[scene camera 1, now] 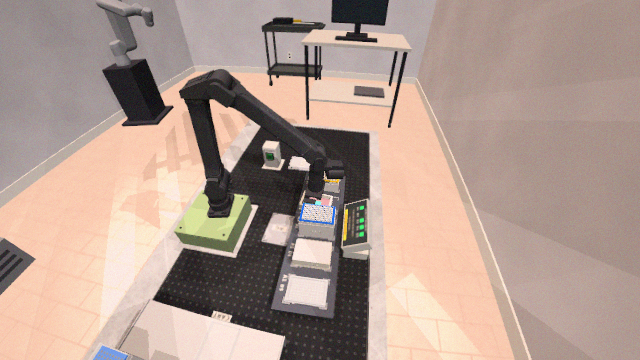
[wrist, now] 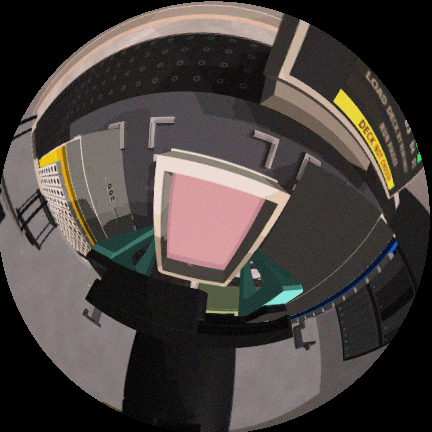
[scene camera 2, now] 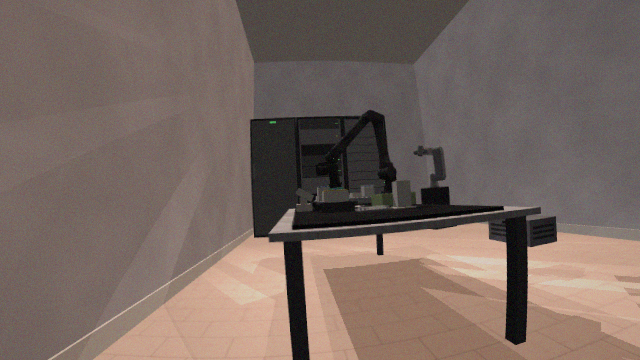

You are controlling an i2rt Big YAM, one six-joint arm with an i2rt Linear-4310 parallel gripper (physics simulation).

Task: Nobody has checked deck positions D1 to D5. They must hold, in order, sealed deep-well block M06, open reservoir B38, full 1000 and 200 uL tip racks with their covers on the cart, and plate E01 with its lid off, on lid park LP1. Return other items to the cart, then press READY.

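Places are measured from the arm's base along level axes (x ahead, y left, z up), in millimetres.
Pixels of known places: gripper, fingertip midpoint: [wrist: 203,234]; arm's base, origin of the base link: [scene camera 1: 222,206] [wrist: 215,314] [scene camera 2: 391,193].
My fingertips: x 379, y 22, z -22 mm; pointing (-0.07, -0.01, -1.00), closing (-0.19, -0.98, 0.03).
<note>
For each thing: its middle in the pictures, then the offset to it from my fingertips. "pt": a spot on its surface instead.
- open reservoir, body centre: [wrist: 204,235] [scene camera 1: 316,202] dx +11, dy -3, dz +13 mm
- blue-rimmed uncovered tip rack, body centre: [wrist: 325,255] [scene camera 1: 317,220] [scene camera 2: 328,193] dx +14, dy -120, dz +42 mm
- yellow-rimmed tip rack, body centre: [wrist: 82,201] [scene camera 1: 325,179] [scene camera 2: 335,195] dx +56, dy +125, dz +26 mm
- grey piece marked 200, surface spot: [wrist: 105,189] pt dx +63, dy +80, dz +21 mm
- sealed pale block, body centre: [scene camera 1: 312,253] dx -8, dy -241, dz +14 mm
- white well plate, body centre: [scene camera 1: 306,290] dx -29, dy -364, dz +1 mm
- status panel, surface spot: [scene camera 1: 356,223] pt dx +153, dy -152, dz +63 mm
- clear lid, surface spot: [scene camera 1: 278,228] pt dx -146, dy -89, dz -46 mm
- green-button box, surface spot: [scene camera 1: 271,154] pt dx -207, dy +300, dz +40 mm
My gripper [wrist: 203,234] [scene camera 1: 315,195] [scene camera 2: 333,182] is down over the deck strip [scene camera 1: 281,296]. Its teal fingers are closed against the two long sides of an open reservoir [wrist: 213,217] [scene camera 1: 323,201] with pink liquid. A blue-rimmed uncovered tip rack [scene camera 1: 317,213] [wrist: 354,278] stands on the near side of it. A yellow-rimmed tip rack [scene camera 1: 331,181] [wrist: 60,193] stands on the far side, with a grey piece marked 200 [wrist: 105,189] next to it. A sealed pale block [scene camera 1: 311,253] and a white well plate [scene camera 1: 306,291] fill the near deck positions.
A status panel [scene camera 1: 356,223] [wrist: 374,128] with green lights and a yellow strip stands right of the deck. A clear lid [scene camera 1: 278,228] lies left of the deck. The green-button box [scene camera 1: 271,154] stands at the back. The cart [scene camera 1: 201,336] is at the front edge.
</note>
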